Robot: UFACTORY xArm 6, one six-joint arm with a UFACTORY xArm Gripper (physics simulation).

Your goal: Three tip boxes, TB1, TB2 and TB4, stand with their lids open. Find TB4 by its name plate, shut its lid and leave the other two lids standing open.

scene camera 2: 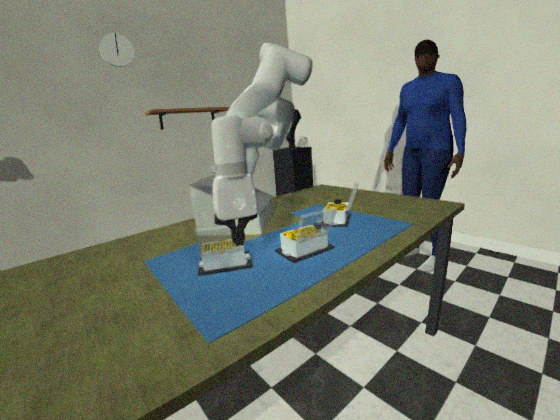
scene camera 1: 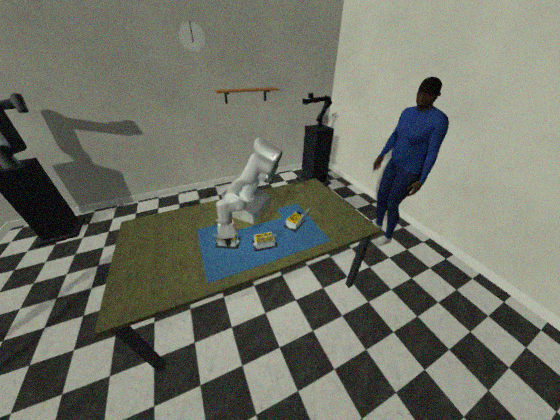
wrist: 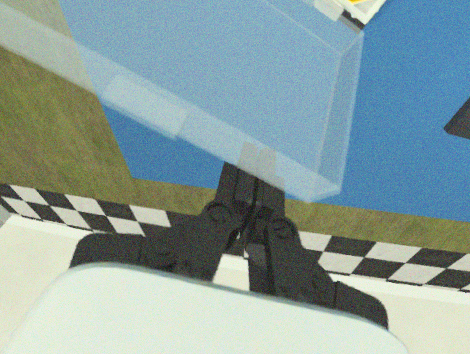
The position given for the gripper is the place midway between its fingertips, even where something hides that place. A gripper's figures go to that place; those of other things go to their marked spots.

The gripper (wrist: 251, 166): 0.13 m from the lens. A clear lid (wrist: 273, 95): 0.10 m from the lens. A blue mat (wrist: 400, 159) is 0.28 m from the lens. The marked spots on the clear lid and the blue mat are 0.20 m apart.
